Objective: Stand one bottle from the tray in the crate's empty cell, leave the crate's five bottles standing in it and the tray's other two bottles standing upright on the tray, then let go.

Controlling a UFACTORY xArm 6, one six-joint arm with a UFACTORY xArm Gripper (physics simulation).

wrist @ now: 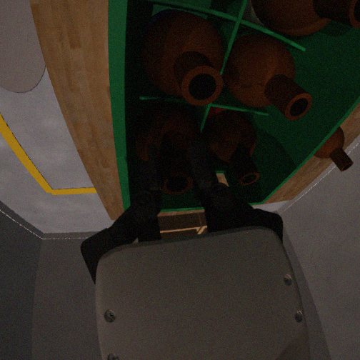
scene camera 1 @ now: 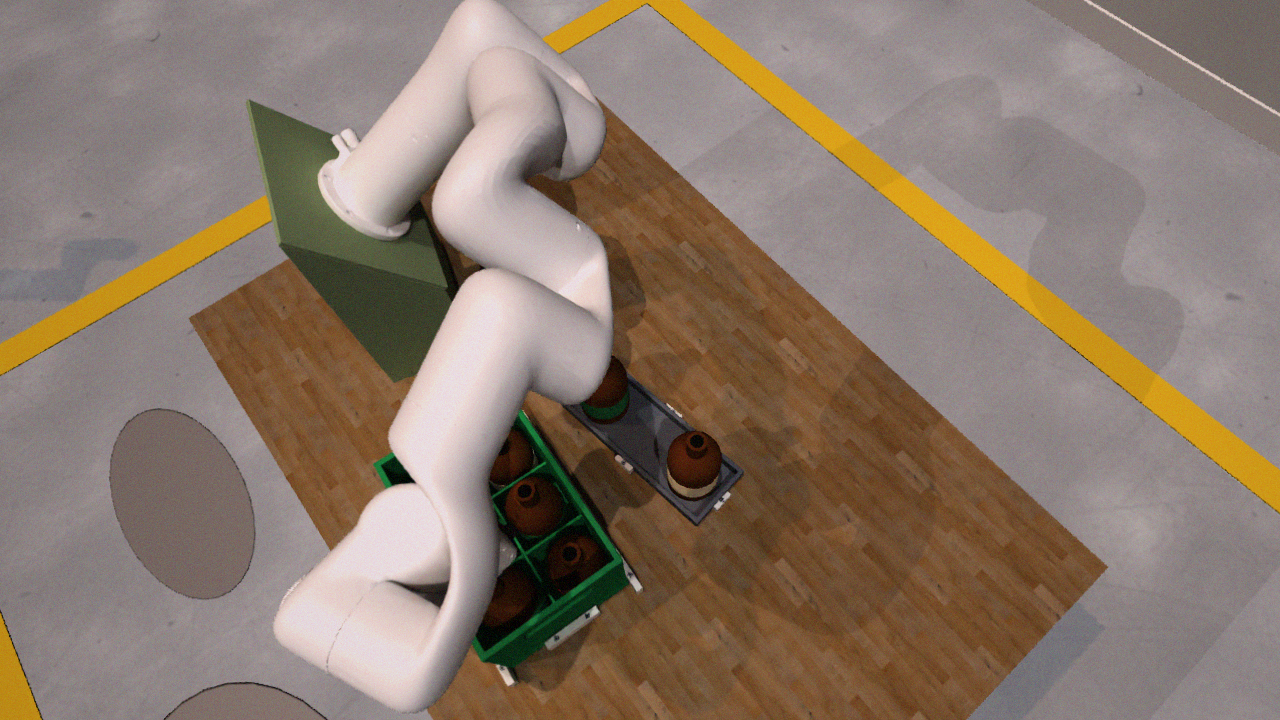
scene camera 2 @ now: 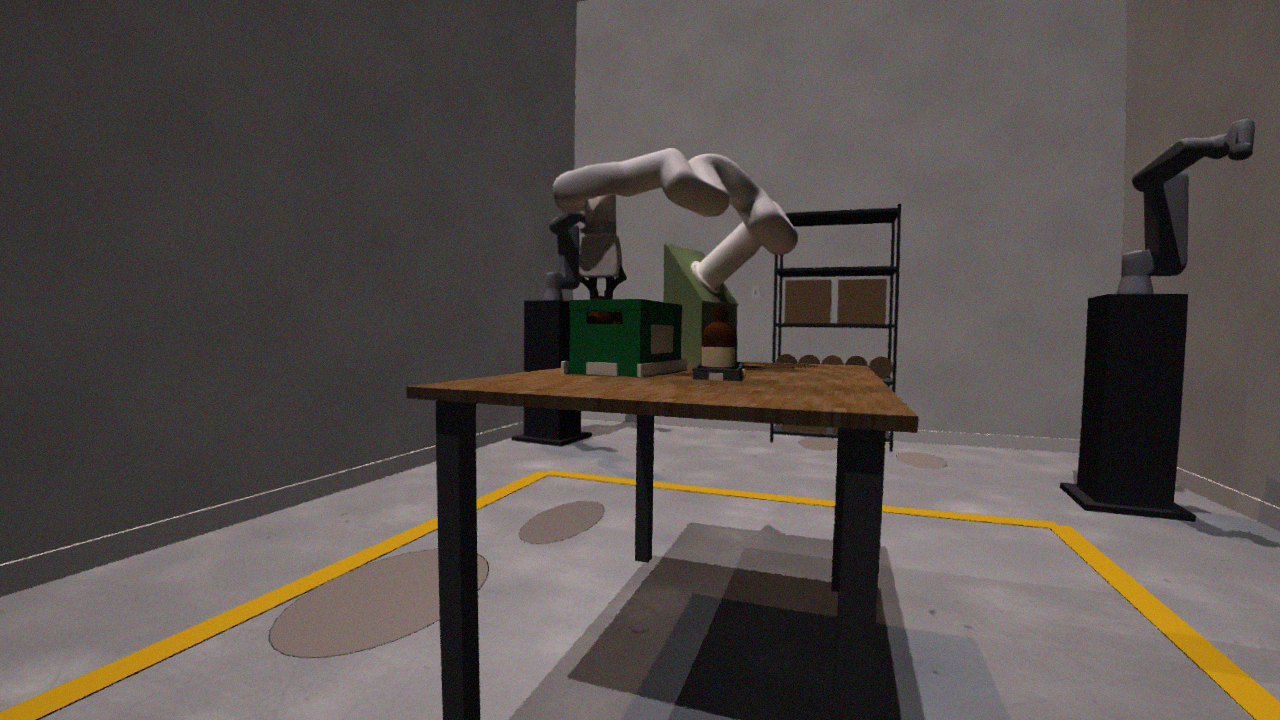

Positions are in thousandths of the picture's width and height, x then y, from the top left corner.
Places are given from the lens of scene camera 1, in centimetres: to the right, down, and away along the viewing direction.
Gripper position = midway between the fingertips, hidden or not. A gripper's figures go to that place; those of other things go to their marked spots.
my gripper (scene camera 1: 378,802): -18, 25, 82
cream-label bottle (scene camera 1: 543,637): 7, 13, 91
